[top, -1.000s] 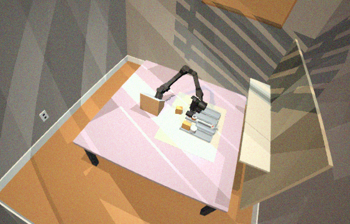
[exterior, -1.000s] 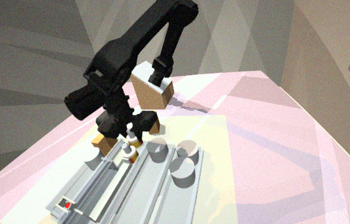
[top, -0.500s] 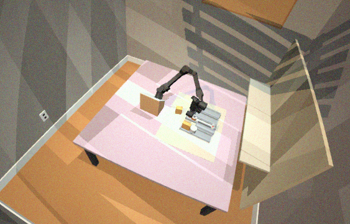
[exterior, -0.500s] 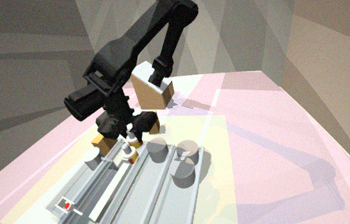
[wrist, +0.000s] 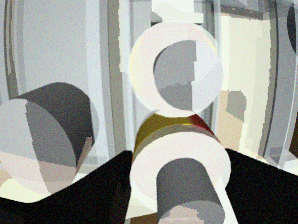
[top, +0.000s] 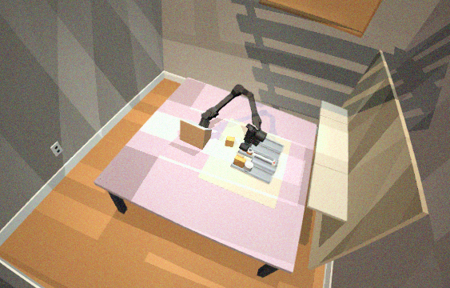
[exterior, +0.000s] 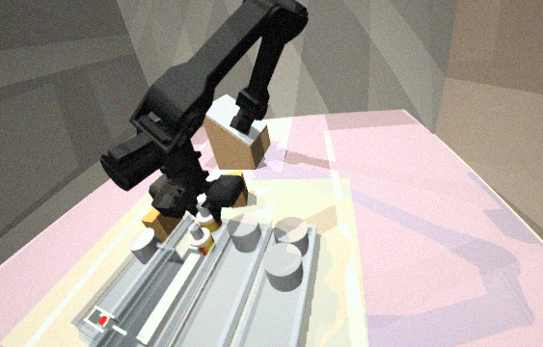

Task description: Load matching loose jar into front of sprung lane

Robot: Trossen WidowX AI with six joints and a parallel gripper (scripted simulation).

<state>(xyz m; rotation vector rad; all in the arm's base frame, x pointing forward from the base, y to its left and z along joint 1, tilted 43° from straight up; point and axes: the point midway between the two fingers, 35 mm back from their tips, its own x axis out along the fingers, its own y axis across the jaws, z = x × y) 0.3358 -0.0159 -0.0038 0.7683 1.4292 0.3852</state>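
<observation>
Right now my gripper tip is 140 mm short of the sprung lane, 50 mm to the left of it and 30 mm above it. Round my gripper tip: red mark 220 mm ahead, 80 mm to the right, 20 mm above.
</observation>
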